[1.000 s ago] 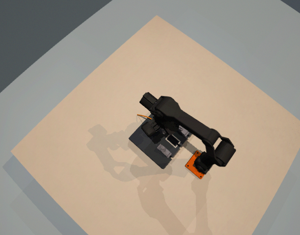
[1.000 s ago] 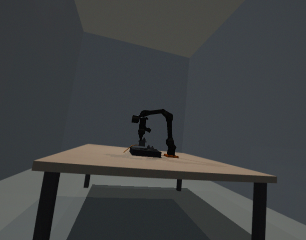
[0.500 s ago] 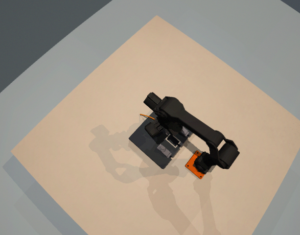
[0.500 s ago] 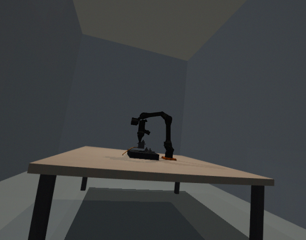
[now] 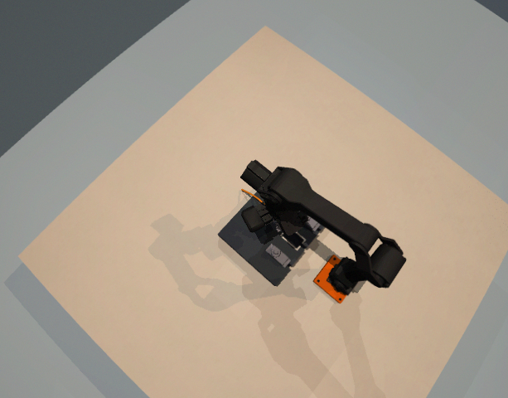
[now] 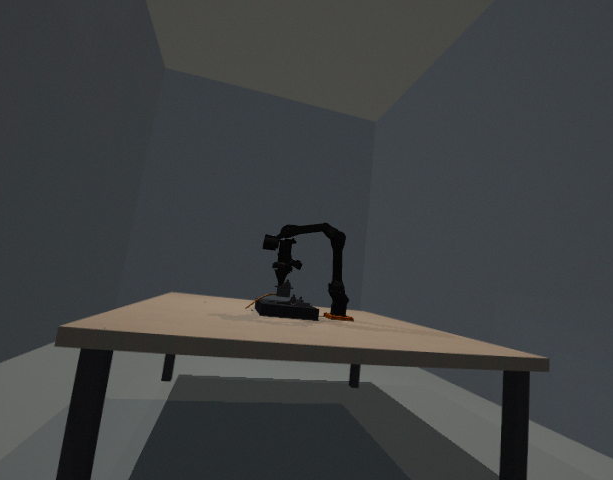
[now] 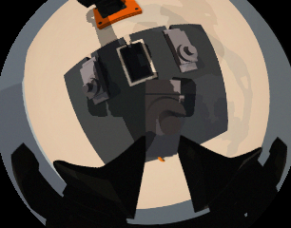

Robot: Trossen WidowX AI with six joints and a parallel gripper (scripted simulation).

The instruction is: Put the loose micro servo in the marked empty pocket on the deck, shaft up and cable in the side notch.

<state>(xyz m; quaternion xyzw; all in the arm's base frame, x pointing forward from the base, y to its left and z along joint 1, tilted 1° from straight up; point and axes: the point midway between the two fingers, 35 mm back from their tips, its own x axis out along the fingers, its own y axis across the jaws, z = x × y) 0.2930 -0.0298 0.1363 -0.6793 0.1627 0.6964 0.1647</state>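
My gripper tip is now 10 mm short of the deck and 100 mm above it.
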